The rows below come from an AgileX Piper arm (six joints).
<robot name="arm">
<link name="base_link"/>
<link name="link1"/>
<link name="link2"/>
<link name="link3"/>
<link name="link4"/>
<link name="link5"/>
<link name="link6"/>
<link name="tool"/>
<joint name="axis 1" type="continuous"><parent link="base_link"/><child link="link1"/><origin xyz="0 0 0.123" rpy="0 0 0"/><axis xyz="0 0 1"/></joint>
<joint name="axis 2" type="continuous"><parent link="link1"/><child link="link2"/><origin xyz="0 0 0" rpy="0 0 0"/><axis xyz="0 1 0"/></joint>
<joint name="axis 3" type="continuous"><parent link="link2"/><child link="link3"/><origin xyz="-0.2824 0 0.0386" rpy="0 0 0"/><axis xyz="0 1 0"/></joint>
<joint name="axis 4" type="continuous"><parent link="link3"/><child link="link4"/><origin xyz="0.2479 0 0.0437" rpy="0 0 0"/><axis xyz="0.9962 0 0.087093"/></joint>
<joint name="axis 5" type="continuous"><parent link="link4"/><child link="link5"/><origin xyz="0 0 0" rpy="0 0 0"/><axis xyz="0 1 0"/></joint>
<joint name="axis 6" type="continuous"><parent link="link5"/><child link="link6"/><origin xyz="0.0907 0 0.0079" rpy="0 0 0"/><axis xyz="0.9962 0 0.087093"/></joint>
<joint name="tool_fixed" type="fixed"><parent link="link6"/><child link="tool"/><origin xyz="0 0 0" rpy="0 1.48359 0"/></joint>
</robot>
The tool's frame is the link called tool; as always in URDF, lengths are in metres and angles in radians. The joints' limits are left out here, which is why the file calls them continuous.
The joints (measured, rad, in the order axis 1, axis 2, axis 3, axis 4, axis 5, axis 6), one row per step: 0.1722, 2.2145, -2.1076, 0.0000, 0.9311, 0.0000; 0.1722, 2.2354, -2.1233, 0.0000, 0.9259, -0.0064; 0.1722, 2.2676, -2.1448, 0.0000, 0.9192, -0.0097; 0.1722, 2.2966, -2.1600, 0.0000, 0.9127, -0.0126; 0.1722, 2.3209, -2.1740, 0.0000, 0.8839, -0.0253; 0.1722, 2.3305, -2.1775, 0.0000, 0.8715, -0.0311; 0.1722, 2.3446, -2.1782, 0.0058, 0.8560, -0.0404; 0.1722, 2.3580, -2.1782, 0.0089, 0.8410, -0.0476; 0.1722, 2.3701, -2.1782, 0.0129, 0.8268, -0.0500; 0.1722, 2.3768, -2.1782, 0.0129, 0.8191, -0.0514; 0.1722, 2.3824, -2.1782, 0.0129, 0.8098, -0.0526; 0.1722, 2.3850, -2.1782, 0.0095, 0.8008, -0.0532; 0.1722, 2.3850, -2.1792, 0.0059, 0.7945, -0.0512; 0.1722, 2.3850, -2.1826, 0.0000, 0.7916, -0.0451; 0.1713, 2.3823, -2.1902, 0.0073, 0.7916, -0.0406
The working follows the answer.
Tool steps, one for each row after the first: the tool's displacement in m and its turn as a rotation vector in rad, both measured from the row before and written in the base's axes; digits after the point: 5 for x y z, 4 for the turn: 0.00421, 0.00073, -0.00554, -0.0037, -0.0006, 0.0052; 0.00605, 0.00105, -0.00959, -0.0026, 0.0036, 0.0027; 0.00501, 0.00087, -0.01005, -0.0029, 0.0069, 0.0024; 0.00582, 0.00101, -0.00693, -0.0041, -0.0195, 0.0104; 0.00219, 0.00038, -0.00332, -0.0023, -0.0068, 0.0047; 0.00259, 0.00085, -0.00641, 0.0006, -0.0020, 0.0070; 0.00238, 0.00062, -0.00632, -0.0009, -0.0018, 0.0054; 0.00211, 0.00063, -0.00569, 0.0029, -0.0017, 0.0014; 0.00115, 0.00019, -0.00317, -0.0007, -0.0011, 0.0010; 0.00115, 0.00019, -0.00250, -0.0001, -0.0038, 0.0008; 0.00090, -0.00008, -0.00091, -0.0026, -0.0070, 0.0008; 0.00057, -0.00014, 0.00065, -0.0011, -0.0076, -0.0012; 0.00054, -0.00030, 0.00121, -0.0010, -0.0066, -0.0041; 0.00034, 0.00005, 0.00380, 0.0117, -0.0084, -0.0052
Tool pose at each row, in the base's axes (x y z in m, rotation vector in rad; rounded; the steps above come from the unrounded poses): 0.49692, 0.08643, 0.26860, -0.2170, 2.5137, 0.0695; 0.50114, 0.08716, 0.26307, -0.2250, 2.5128, 0.0669; 0.50719, 0.08821, 0.25348, -0.2295, 2.5164, 0.0652; 0.51220, 0.08908, 0.24343, -0.2338, 2.5233, 0.0635; 0.51801, 0.09009, 0.23651, -0.2480, 2.5032, 0.0599; 0.52020, 0.09048, 0.23318, -0.2546, 2.4961, 0.0580; 0.52279, 0.09133, 0.22677, -0.2631, 2.4932, 0.0614; 0.52516, 0.09195, 0.22045, -0.2701, 2.4908, 0.0622; 0.52727, 0.09258, 0.21476, -0.2706, 2.4888, 0.0661; 0.52842, 0.09278, 0.21159, -0.2721, 2.4876, 0.0655; 0.52957, 0.09297, 0.20909, -0.2731, 2.4837, 0.0652; 0.53048, 0.09289, 0.20818, -0.2749, 2.4770, 0.0612; 0.53104, 0.09275, 0.20883, -0.2736, 2.4697, 0.0582; 0.53158, 0.09245, 0.21004, -0.2687, 2.4638, 0.0543; 0.53192, 0.09250, 0.21384, -0.2570, 2.4550, 0.0651

